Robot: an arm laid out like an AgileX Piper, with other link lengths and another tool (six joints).
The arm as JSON. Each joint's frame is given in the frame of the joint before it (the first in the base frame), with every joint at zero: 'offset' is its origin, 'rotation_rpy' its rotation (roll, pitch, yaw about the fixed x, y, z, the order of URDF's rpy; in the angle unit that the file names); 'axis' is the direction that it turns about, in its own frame. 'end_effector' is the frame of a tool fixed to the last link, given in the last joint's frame.
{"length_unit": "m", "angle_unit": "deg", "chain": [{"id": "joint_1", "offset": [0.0, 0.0, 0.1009], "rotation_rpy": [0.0, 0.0, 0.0], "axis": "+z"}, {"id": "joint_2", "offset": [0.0, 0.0, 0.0], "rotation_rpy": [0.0, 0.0, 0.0], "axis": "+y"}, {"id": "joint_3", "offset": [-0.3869, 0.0, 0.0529], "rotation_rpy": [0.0, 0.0, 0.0], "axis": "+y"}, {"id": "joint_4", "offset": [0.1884, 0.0, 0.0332], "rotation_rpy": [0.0, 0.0, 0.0], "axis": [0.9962, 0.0, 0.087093]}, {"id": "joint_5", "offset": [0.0, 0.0, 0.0], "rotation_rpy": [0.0, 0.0, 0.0], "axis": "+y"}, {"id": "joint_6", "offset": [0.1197, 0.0, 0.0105], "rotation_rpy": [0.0, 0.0, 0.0], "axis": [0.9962, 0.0, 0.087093]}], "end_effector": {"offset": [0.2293, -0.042, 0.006], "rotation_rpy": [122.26, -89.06, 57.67]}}
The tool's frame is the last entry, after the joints.
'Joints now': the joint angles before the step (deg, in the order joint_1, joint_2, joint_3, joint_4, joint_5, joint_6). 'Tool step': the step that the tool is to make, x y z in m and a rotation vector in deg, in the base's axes. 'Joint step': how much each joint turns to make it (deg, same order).
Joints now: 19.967 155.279 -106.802 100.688 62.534 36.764
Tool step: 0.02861 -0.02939 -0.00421 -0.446 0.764 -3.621
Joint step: -3.203 -0.078 0.804 0.128 -0.447 0.064
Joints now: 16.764 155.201 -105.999 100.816 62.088 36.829
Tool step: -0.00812 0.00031 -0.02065 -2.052 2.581 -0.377
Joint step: 0.551 0.057 2.725 -0.182 -1.537 0.001
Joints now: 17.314 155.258 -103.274 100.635 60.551 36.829
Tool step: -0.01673 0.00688 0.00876 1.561 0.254 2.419
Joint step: 0.523 0.001 0.219 -0.324 2.478 0.002
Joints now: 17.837 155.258 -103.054 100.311 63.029 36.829
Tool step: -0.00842 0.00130 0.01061 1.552 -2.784 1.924
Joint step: -0.052 -0.150 0.060 0.262 2.324 -2.952
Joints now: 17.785 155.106 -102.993 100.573 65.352 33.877
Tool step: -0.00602 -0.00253 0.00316 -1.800 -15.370 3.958
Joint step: 0.000 -1.775 0.040 -1.592 0.235 -13.731
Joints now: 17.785 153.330 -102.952 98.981 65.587 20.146
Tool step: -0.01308 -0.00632 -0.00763 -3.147 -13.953 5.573
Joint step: -0.001 -1.689 0.016 -4.250 0.162 -11.749
